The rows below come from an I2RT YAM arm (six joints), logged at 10 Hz.
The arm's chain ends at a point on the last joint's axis. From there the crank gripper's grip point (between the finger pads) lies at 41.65 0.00 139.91 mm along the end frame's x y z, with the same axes.
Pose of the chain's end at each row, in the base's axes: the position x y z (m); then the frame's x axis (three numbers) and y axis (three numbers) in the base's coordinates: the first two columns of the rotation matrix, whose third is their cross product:
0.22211, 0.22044, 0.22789, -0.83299, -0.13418, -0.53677, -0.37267, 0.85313, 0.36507
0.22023, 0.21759, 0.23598, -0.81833, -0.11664, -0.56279, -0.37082, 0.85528, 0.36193
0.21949, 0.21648, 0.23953, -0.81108, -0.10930, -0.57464, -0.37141, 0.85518, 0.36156
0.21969, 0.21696, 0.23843, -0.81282, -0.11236, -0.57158, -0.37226, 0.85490, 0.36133
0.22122, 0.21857, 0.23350, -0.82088, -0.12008, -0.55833, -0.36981, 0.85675, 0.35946
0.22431, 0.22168, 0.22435, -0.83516, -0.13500, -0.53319, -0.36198, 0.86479, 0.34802
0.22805, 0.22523, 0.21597, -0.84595, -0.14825, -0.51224, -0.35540, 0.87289, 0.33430
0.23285, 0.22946, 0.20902, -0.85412, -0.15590, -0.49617, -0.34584, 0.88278, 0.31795
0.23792, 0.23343, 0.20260, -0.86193, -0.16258, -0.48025, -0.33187, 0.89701, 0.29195
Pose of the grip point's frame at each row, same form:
0.24463, 0.28539, 0.09911, -0.83299, -0.13418, -0.53677, -0.37267, 0.85313, 0.36507
0.24758, 0.28337, 0.10857, -0.81833, -0.11664, -0.56279, -0.37082, 0.85528, 0.36193
0.24893, 0.28282, 0.11287, -0.81108, -0.10930, -0.57464, -0.37141, 0.85518, 0.36156
0.24852, 0.28314, 0.11155, -0.81282, -0.11236, -0.57158, -0.37226, 0.85490, 0.36133
0.24792, 0.28374, 0.10564, -0.82088, -0.12008, -0.55833, -0.36981, 0.85675, 0.35946
0.24746, 0.28373, 0.09426, -0.83516, -0.13500, -0.53319, -0.36198, 0.86479, 0.34802
0.24844, 0.28409, 0.08395, -0.84595, -0.14825, -0.51224, -0.35540, 0.87289, 0.33430
0.25162, 0.28497, 0.07532, -0.85412, -0.15590, -0.49617, -0.34584, 0.88278, 0.31795
0.25565, 0.28416, 0.06688, -0.86193, -0.16258, -0.48025, -0.33187, 0.89701, 0.29195

